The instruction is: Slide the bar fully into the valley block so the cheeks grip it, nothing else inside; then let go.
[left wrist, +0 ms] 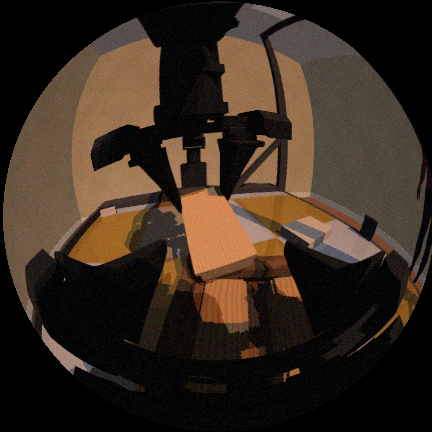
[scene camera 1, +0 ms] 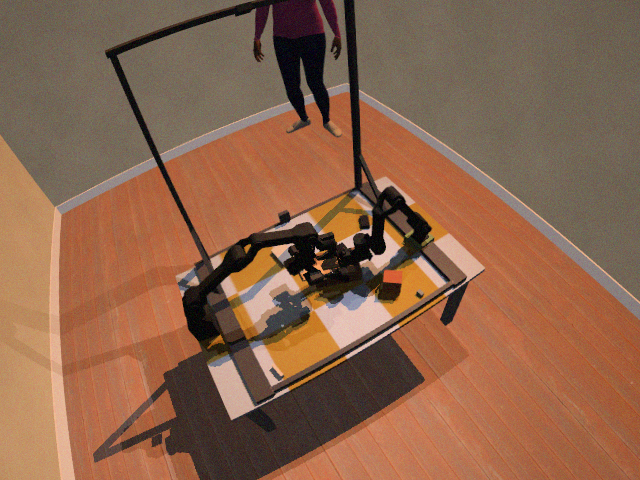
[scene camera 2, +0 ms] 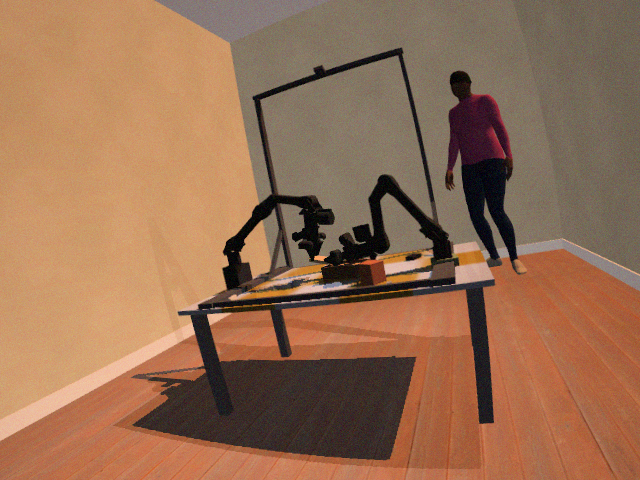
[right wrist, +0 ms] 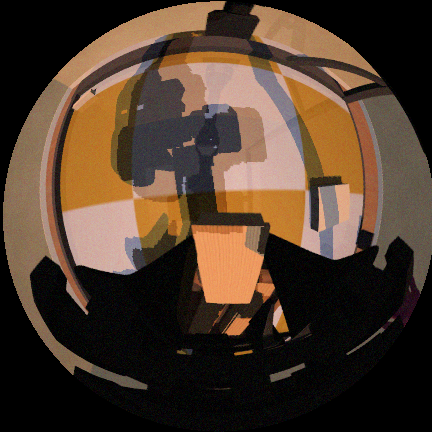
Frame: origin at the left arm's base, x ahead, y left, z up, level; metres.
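Seen in the pictures: left gripper, fingertip midpoint: (left wrist: 227, 247) (scene camera 1: 319, 268) (scene camera 2: 330, 258) (right wrist: 232, 302); right gripper, fingertip midpoint: (left wrist: 202, 206) (scene camera 1: 304, 275) (scene camera 2: 314, 259) (right wrist: 229, 239); left arm's base at its link origin: (scene camera 1: 419, 236) (scene camera 2: 443, 257); right arm's base at its link origin: (left wrist: 193, 162) (scene camera 1: 197, 315) (scene camera 2: 235, 265).
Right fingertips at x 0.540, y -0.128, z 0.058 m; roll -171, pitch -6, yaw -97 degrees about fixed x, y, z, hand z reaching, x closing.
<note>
Pixels of each thing's top centre, then the offset from my right fingertips to it. "pt": a spot on its surface instead.
- pale wooden bar at its top centre: (right wrist: 236, 289) (left wrist: 208, 196) (scene camera 1: 310, 269) (scene camera 2: 320, 254) dz +0.020, dx -0.030, dy +0.003 m
- grooved wooden valley block at a spot on its surface: (left wrist: 225, 305) pt dz -0.049, dx -0.092, dy +0.015 m
- brown open box at its top centre: (left wrist: 272, 351) (right wrist: 230, 319) (scene camera 1: 335, 263) (scene camera 2: 348, 262) dz -0.037, dx -0.147, dy +0.010 m
- orange-red block at its top centre: (scene camera 2: 370, 262) (scene camera 1: 392, 276) dz -0.013, dx -0.271, dy +0.227 m
- pale block with a dark side, top centre: (right wrist: 336, 205) (left wrist: 309, 226) (scene camera 1: 283, 252) dz -0.067, dx -0.018, dy -0.209 m
- small dark block at its top centre: (scene camera 2: 413, 254) (scene camera 1: 364, 220) dz -0.071, dx -0.423, dy -0.122 m
A pale wooden bar (left wrist: 217, 235) (right wrist: 230, 265) (scene camera 2: 320, 258) slants over one end of the grooved wooden valley block (left wrist: 225, 305), apart from the groove as far as I can see. The valley block lies in a brown open box (scene camera 2: 338, 274) (left wrist: 272, 267), largely hidden by arms and shadow. My right gripper (right wrist: 229, 239) (left wrist: 202, 206) (scene camera 2: 313, 252) is shut on the bar's far end. My left gripper (left wrist: 227, 247) is open and low above the valley block, one finger on each side in the left wrist view; nothing is between its fingers. In scene camera 1 both grippers crowd together over the box.
An orange-red block (scene camera 1: 391, 284) (scene camera 2: 373, 272) stands close beside the box. A pale block with a dark side (left wrist: 310, 231) (right wrist: 334, 207) lies on the checkered table top. A small dark block (scene camera 1: 363, 222) lies near the left arm. A dark frame (scene camera 1: 354, 103) rises behind the table.
</note>
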